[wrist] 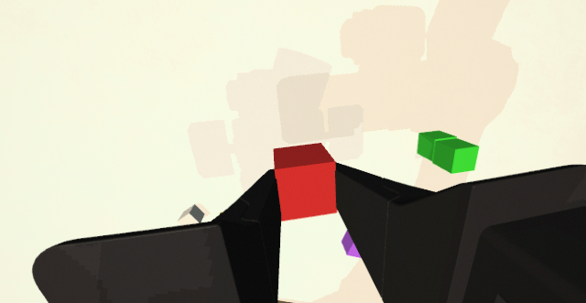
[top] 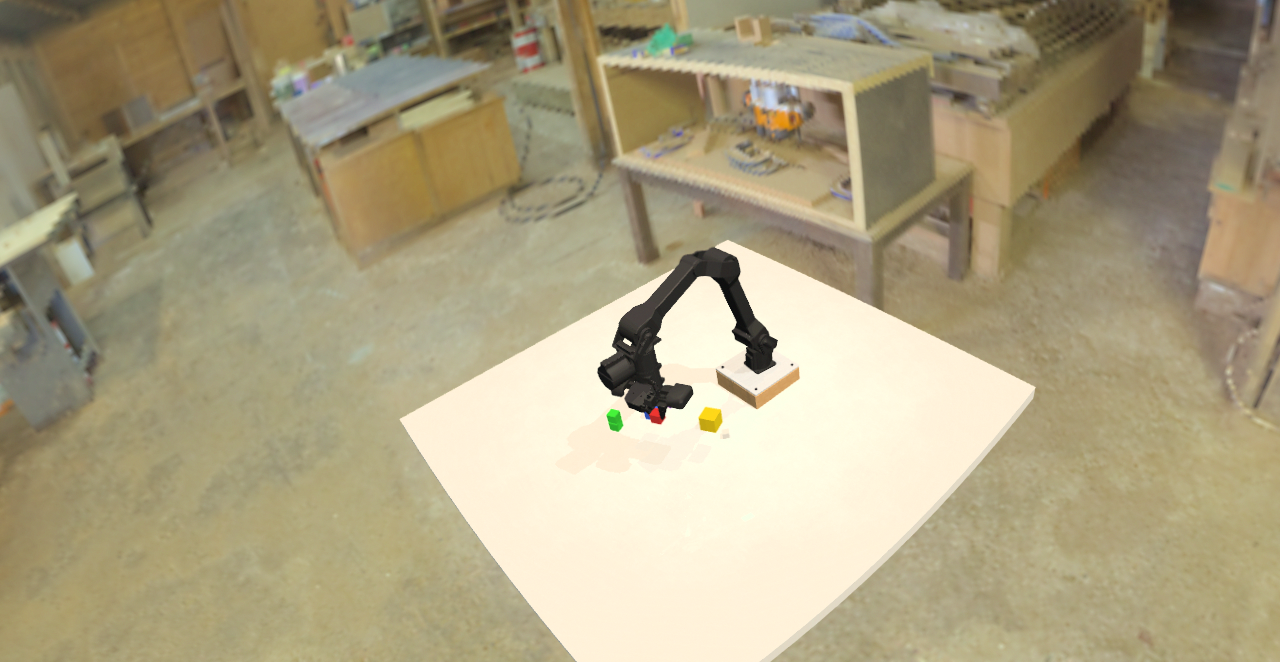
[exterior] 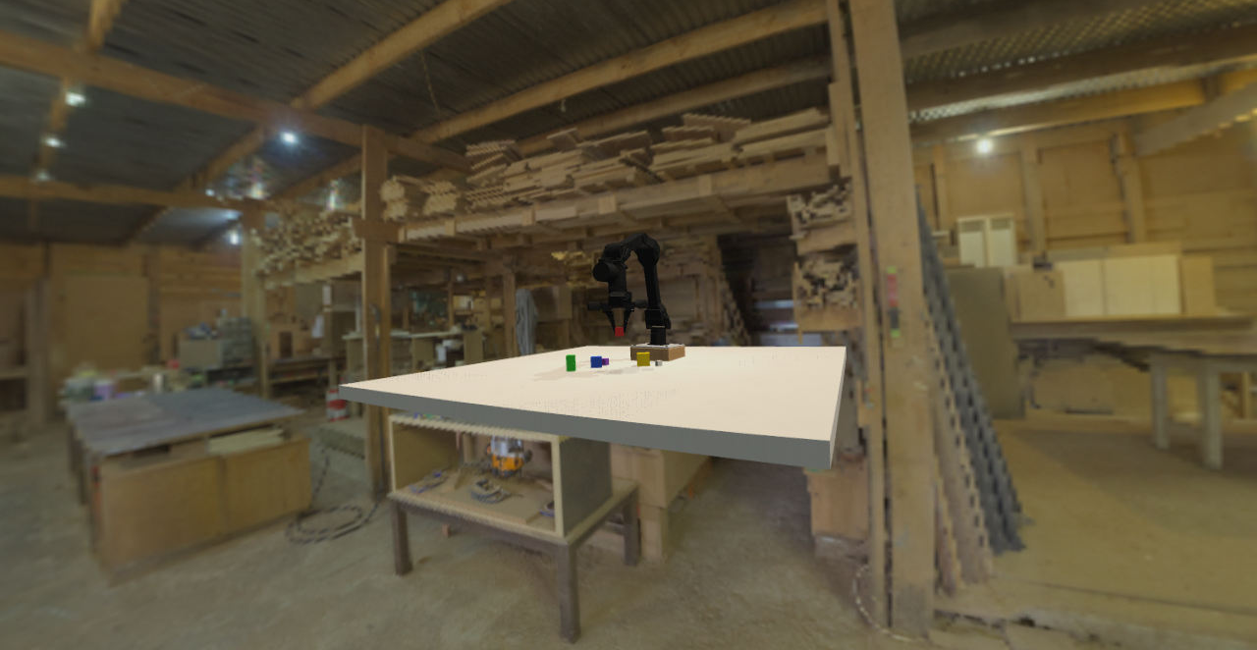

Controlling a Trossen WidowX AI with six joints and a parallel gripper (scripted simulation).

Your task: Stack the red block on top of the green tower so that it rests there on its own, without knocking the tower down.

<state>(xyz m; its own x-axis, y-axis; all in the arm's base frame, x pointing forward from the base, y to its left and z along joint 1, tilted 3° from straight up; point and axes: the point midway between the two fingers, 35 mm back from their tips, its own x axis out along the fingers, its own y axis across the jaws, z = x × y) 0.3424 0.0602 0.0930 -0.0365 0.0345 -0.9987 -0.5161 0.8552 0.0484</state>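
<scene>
Now: gripper tip 5 cm past the blue block, 14 cm to the left of it and 10 cm above it. Round my gripper tip: yellow block: 14 cm behind, 10 cm below; red block: right at my gripper tip; purple block: 10 cm behind, 15 cm to the right, 11 cm below.
</scene>
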